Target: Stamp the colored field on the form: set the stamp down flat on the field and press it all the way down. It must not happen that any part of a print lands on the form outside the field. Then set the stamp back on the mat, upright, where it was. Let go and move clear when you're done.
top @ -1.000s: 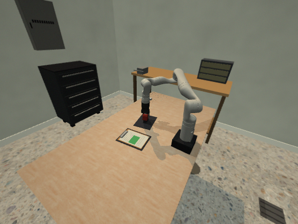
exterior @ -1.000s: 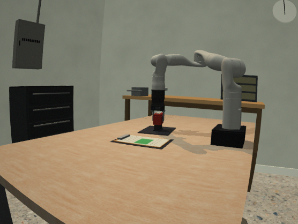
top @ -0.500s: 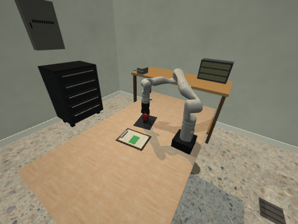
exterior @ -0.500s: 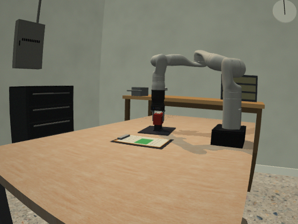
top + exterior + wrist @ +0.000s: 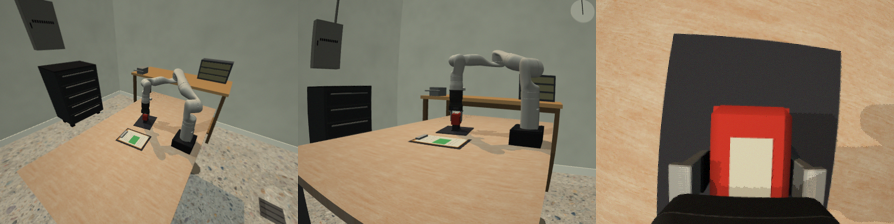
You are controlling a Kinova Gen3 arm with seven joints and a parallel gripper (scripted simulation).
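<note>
Now: hand 2 cm above the red stamp. Also, from my hand: clipboard 27 cm to the left, 7 cm below, 5 cm behind; then dark mat 7 cm below.
</note>
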